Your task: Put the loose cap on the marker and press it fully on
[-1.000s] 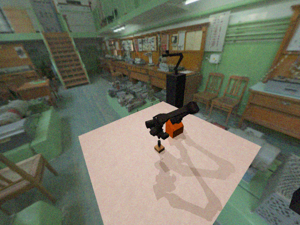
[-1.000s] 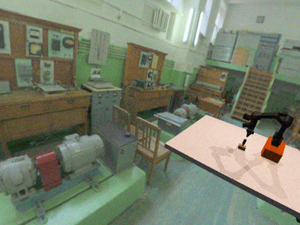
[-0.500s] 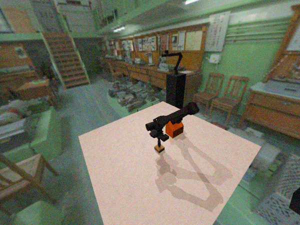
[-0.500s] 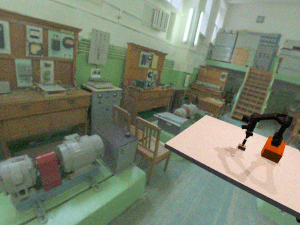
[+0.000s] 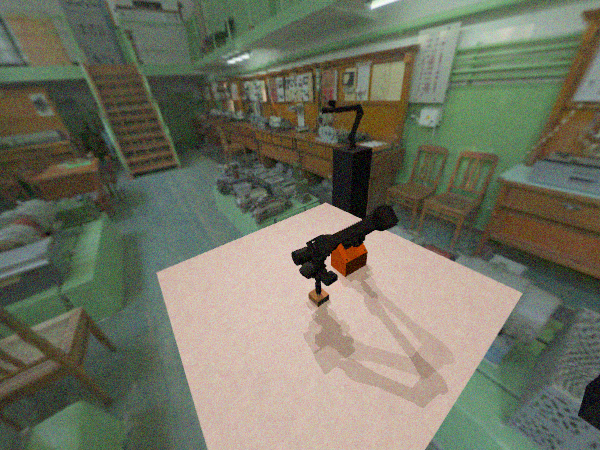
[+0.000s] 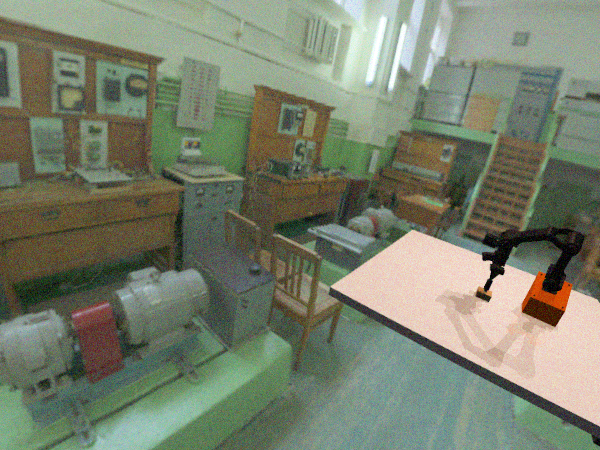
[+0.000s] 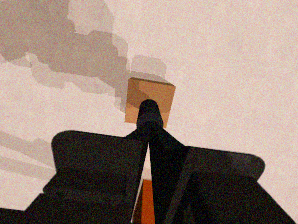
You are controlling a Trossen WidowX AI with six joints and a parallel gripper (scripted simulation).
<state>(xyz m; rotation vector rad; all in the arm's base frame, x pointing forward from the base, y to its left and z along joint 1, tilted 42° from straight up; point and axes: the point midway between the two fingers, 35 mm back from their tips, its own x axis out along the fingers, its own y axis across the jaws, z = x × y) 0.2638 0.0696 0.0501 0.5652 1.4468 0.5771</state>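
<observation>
The dark marker cap lies 3 cm below my gripper tip.
</observation>
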